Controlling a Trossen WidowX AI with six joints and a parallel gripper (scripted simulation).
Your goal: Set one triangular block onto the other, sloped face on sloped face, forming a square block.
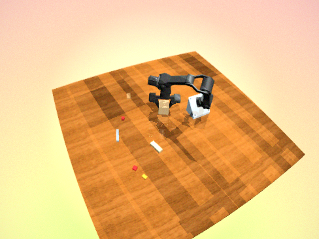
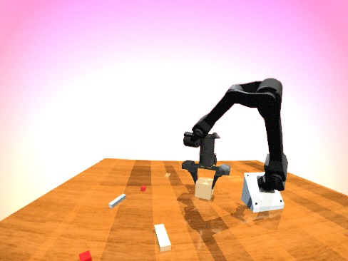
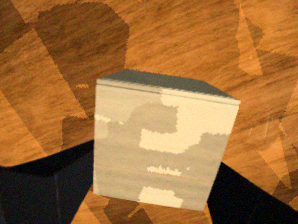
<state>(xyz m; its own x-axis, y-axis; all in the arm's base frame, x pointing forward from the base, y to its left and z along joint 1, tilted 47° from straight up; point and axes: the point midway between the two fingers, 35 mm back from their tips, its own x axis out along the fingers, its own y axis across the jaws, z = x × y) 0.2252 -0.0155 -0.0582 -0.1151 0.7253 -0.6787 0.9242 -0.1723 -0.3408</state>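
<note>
Now: the tan triangular block 1 cm above my gripper tip. Also, from my gripper tip: yellow cube (26 cm ahead, 39 cm to the left, 3 cm below); cream bar (14 cm ahead, 24 cm to the left, 3 cm below).
</note>
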